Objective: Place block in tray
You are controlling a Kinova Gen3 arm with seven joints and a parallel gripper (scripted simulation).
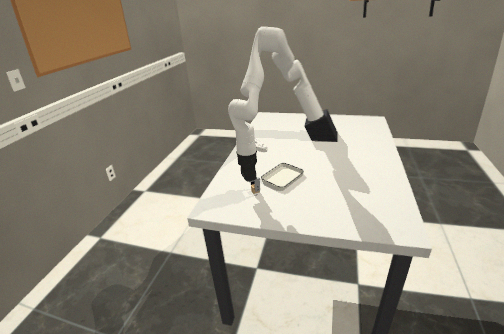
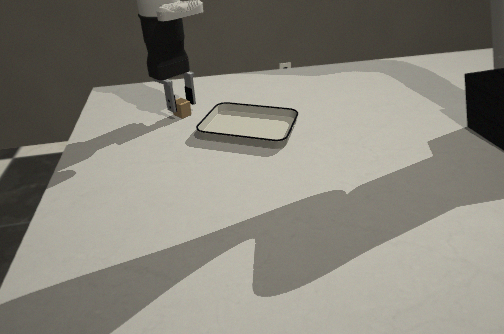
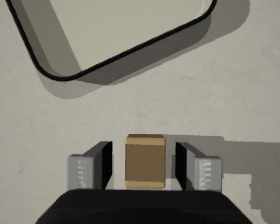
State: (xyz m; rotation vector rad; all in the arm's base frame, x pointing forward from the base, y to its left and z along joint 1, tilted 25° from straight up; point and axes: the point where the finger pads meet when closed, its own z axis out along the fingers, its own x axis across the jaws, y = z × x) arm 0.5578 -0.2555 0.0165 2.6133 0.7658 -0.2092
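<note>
Now: hand 20 mm above the tan block. From my hand the other things lie so: white tray: 110 mm behind, 100 mm to the left, 20 mm below.
</note>
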